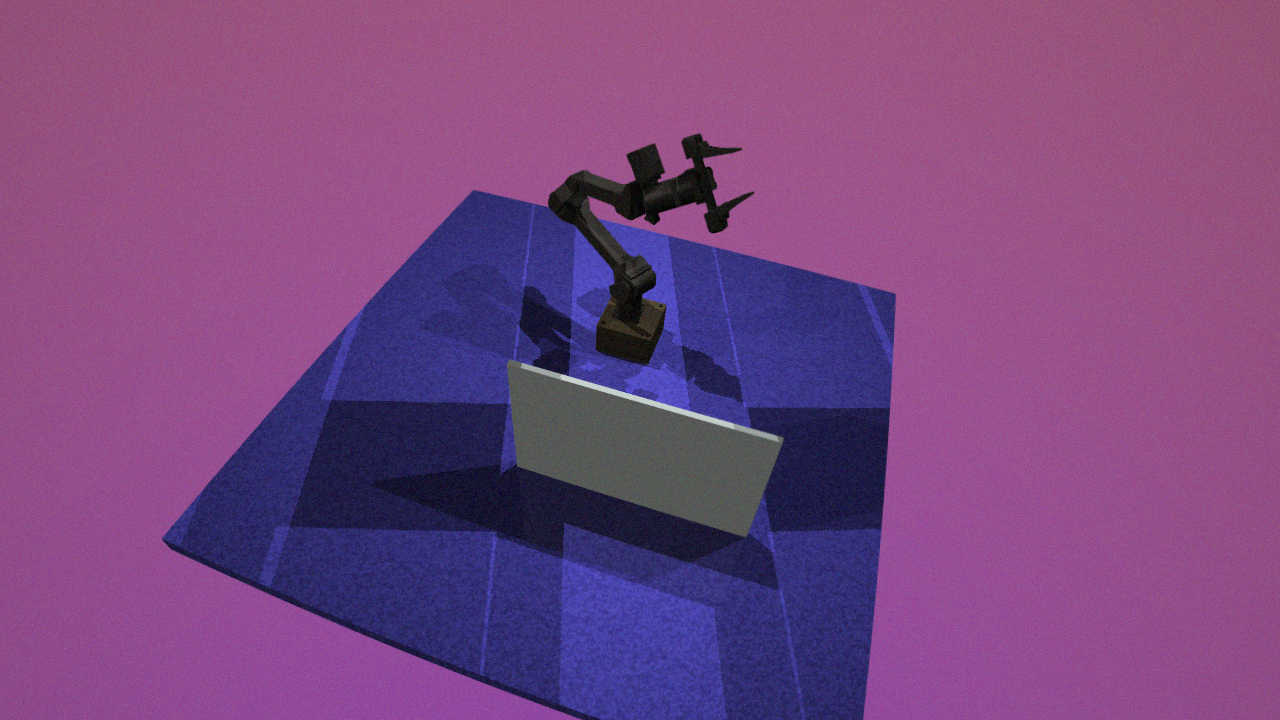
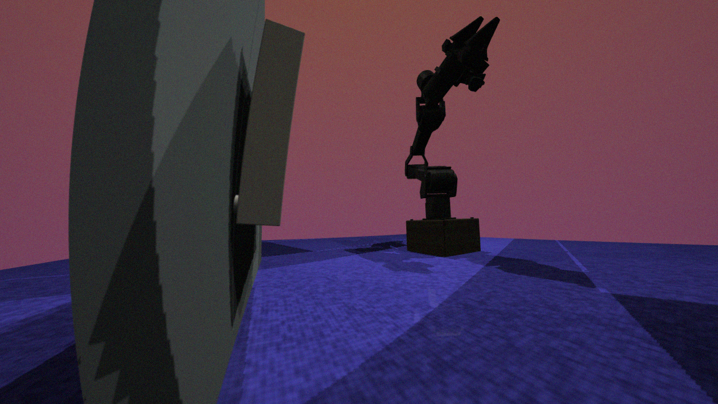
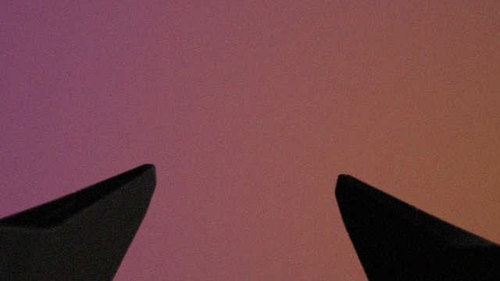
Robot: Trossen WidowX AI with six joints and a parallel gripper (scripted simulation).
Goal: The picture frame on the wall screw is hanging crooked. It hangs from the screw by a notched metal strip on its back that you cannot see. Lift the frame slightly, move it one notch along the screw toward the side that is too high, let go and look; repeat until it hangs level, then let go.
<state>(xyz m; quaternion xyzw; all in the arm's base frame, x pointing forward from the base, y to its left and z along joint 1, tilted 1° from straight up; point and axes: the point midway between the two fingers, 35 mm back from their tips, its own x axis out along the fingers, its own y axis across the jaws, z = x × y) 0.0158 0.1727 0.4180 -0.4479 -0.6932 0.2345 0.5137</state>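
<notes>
My gripper tip is 41 cm short of the beige picture frame, 7 cm to the left of it and 36 cm above it. Round my gripper tip: grey wall panel: 42 cm ahead, 8 cm to the right, 36 cm below.
</notes>
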